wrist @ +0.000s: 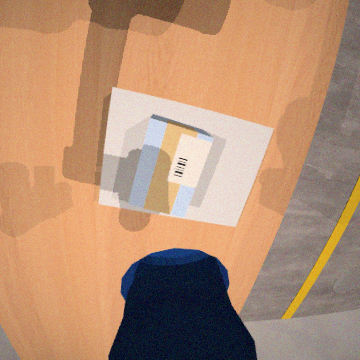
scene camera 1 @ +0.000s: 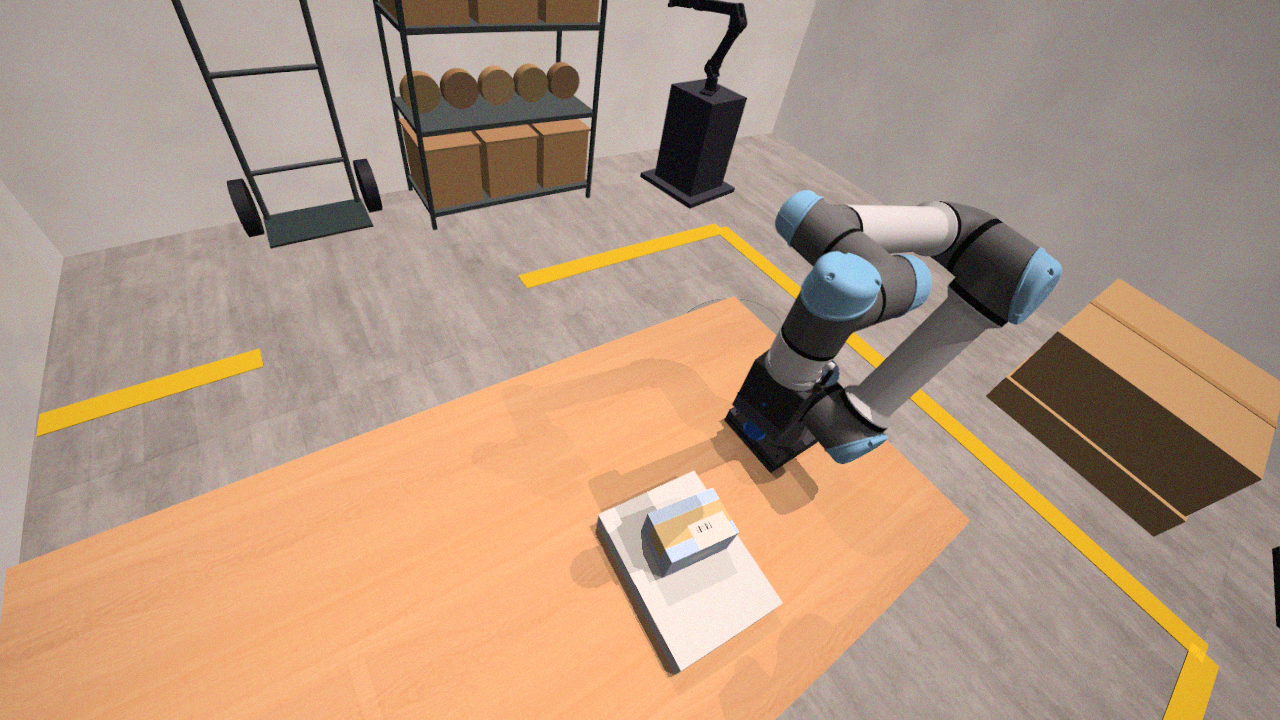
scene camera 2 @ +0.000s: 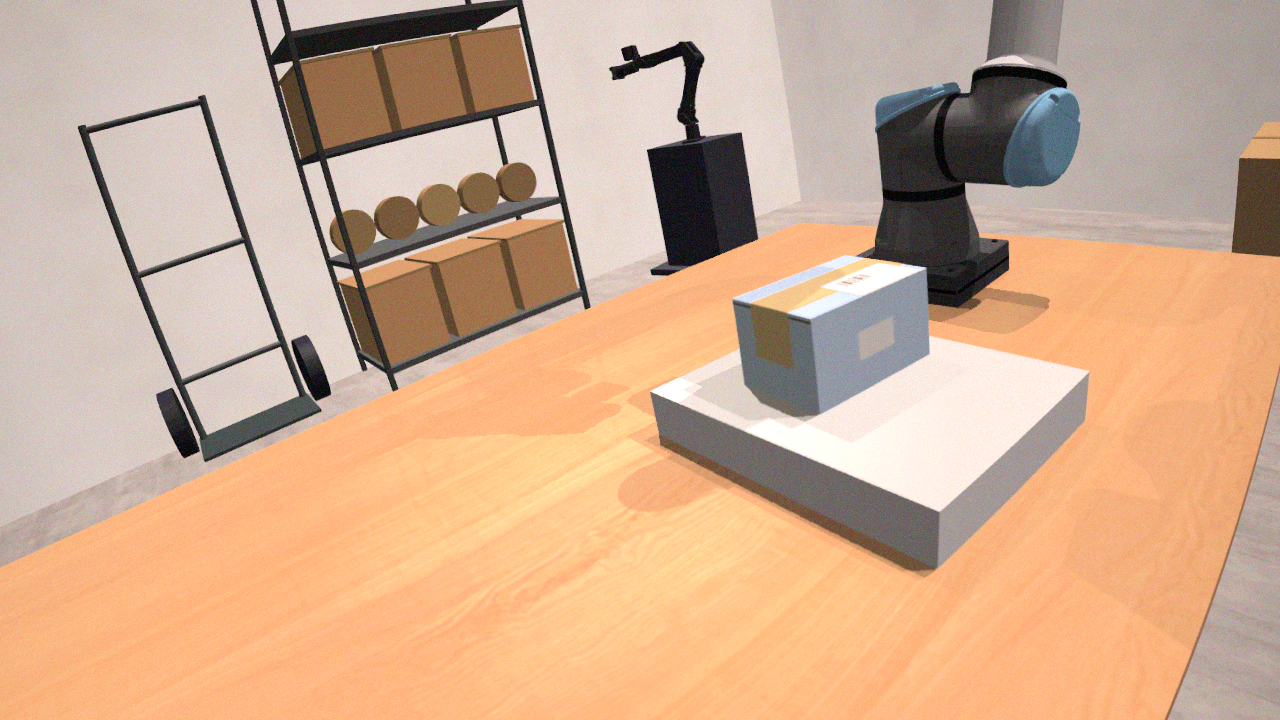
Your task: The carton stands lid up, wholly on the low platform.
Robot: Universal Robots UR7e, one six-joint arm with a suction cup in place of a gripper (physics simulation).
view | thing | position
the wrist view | my suction cup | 178, 296
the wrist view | low white platform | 238, 146
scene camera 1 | carton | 681, 534
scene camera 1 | low white platform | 693, 611
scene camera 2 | carton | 815, 339
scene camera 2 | low white platform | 921, 461
